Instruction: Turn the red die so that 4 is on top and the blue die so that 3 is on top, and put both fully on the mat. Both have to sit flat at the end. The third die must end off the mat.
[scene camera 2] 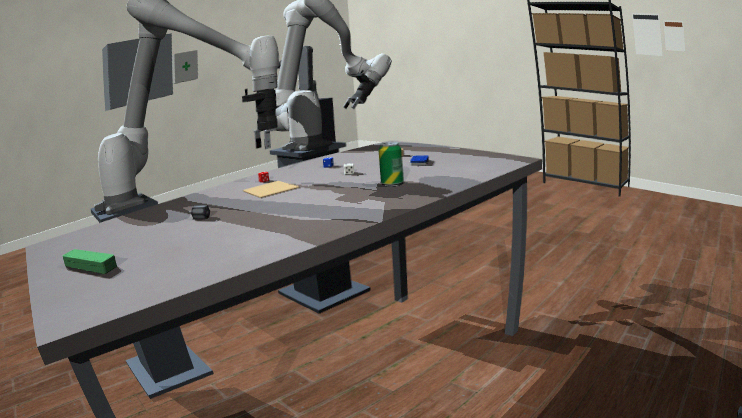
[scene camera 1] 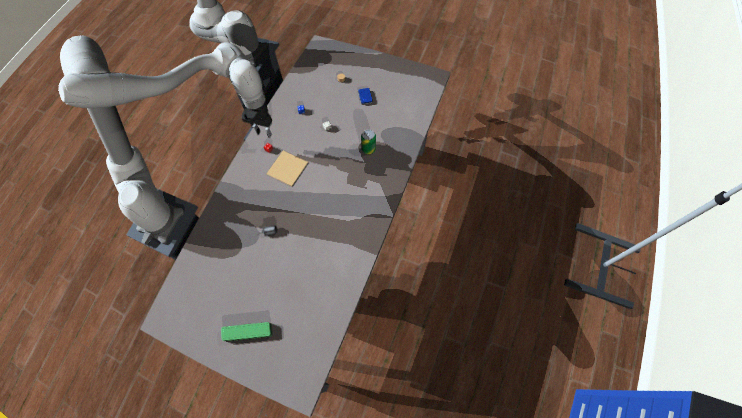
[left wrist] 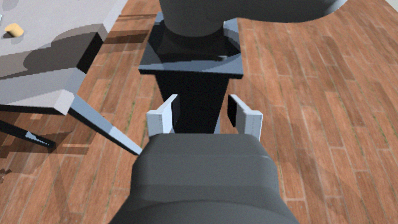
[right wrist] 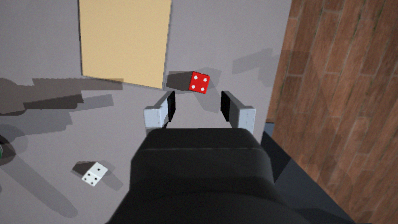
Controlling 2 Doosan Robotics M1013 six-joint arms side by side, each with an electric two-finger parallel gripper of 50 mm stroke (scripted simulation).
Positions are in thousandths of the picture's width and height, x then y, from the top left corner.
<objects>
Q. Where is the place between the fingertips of my right gripper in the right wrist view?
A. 499,449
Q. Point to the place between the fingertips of my right gripper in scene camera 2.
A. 355,355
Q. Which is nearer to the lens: the tan mat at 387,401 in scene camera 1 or the green block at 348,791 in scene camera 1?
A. The green block.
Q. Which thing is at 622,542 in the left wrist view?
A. My left gripper.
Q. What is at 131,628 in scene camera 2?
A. A green block.
</objects>
